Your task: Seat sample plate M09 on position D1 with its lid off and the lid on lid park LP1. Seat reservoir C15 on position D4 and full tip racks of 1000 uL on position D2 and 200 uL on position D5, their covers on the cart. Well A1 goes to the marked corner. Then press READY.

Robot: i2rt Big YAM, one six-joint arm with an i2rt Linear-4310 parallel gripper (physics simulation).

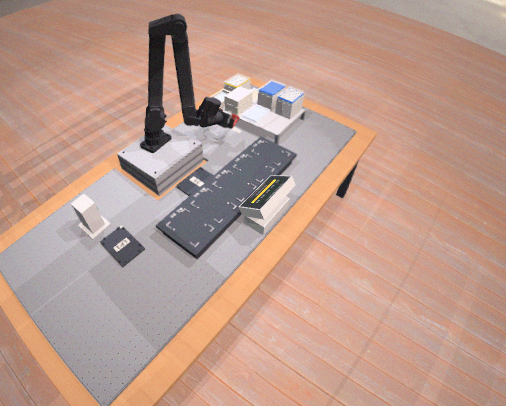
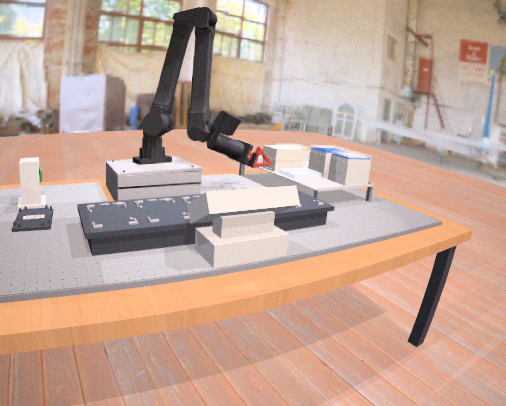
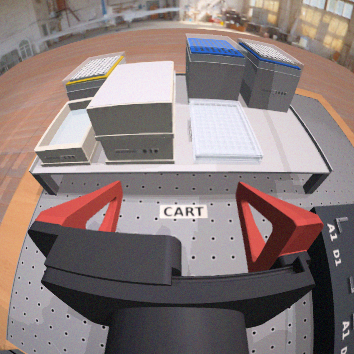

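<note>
My gripper (image 1: pixel 234 120) (image 2: pixel 260 158) (image 3: pixel 178 187) is open and empty, in front of the cart (image 1: pixel 268 129) (image 3: pixel 287 147). On the cart's front left is an open reservoir (image 3: pixel 70 127) with pale contents. Beside it stands a tall off-white two-part box (image 1: pixel 239 101) (image 3: pixel 135 112). A clear plate (image 3: pixel 225 131) lies flat to its right. Behind are a yellow-edged tip rack (image 1: pixel 237 81) (image 3: pixel 95 72), a blue-topped rack (image 1: pixel 271 94) (image 3: pixel 215 70) and a blue-edged rack with pale tips (image 1: pixel 290 102) (image 3: pixel 270 80), under clear covers. The dark deck (image 1: pixel 190 220) (image 2: pixel 150 240) bears no labware. The LP1 park (image 1: pixel 131 255) is empty.
A display console (image 1: pixel 267 215) (image 2: pixel 245 245) stands at the deck's front edge. A white post (image 1: pixel 88 214) (image 2: pixel 30 180) with a green button (image 2: pixel 40 175) stands near LP1. A second dark pad (image 1: pixel 187 186) lies between the arm's base block (image 1: pixel 161 167) (image 2: pixel 155 180) and the deck.
</note>
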